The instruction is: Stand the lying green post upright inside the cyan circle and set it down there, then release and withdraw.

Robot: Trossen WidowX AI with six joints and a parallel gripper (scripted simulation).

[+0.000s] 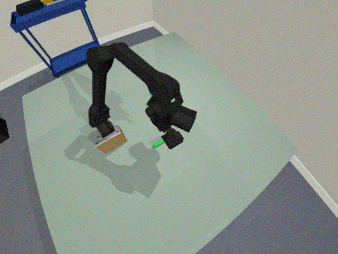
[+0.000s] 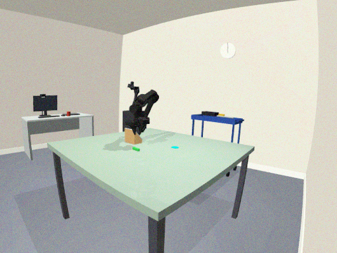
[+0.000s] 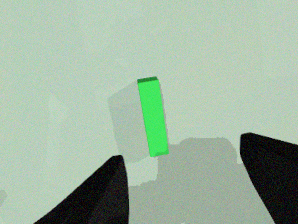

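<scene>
The green post lies 2 cm behind my gripper tip, 1 cm to the left of it and 11 cm below it. Also, from my gripper tip: cyan circle: 15 cm ahead, 27 cm to the left, 12 cm below.
</scene>
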